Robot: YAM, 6 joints.
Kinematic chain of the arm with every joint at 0, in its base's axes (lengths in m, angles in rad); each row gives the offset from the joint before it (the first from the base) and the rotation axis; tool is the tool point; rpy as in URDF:
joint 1: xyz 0 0 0.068 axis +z
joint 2: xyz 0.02 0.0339 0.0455 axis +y
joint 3: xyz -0.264 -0.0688 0 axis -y
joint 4: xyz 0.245 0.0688 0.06 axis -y
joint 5: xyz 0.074 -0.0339 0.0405 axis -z
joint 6: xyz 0.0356 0 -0.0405 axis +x
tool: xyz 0 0 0 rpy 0 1.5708 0
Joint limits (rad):
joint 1: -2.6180..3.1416
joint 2: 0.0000..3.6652
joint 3: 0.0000..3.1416
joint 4: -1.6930..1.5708
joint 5: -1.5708..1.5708
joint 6: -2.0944..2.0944
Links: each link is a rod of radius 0.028 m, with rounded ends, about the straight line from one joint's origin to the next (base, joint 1, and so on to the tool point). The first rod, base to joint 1, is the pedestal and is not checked.
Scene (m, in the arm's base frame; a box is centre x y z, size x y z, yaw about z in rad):
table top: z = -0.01
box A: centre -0.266 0.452 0.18 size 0.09 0.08 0.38 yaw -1
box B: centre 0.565 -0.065 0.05 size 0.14 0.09 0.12 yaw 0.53
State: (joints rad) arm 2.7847 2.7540 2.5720 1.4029 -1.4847 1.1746
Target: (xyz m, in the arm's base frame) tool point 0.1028 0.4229 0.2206
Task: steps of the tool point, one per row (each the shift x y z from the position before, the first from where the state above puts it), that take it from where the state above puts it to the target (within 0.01 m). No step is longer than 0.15 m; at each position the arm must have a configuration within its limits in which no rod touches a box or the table.
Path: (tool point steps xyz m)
1: 0.0616 0.0539 0.0658
2: 0.0770 0.0316 0.0550
3: 0.0834 0.0069 0.0411
4: 0.0808 -0.0167 0.0248
5: 0.0428 0.0894 -0.0600
6: 0.0759 0.0679 -0.0661
7: 0.0975 0.0356 -0.0696
8: 0.1046 -0.0020 -0.0707

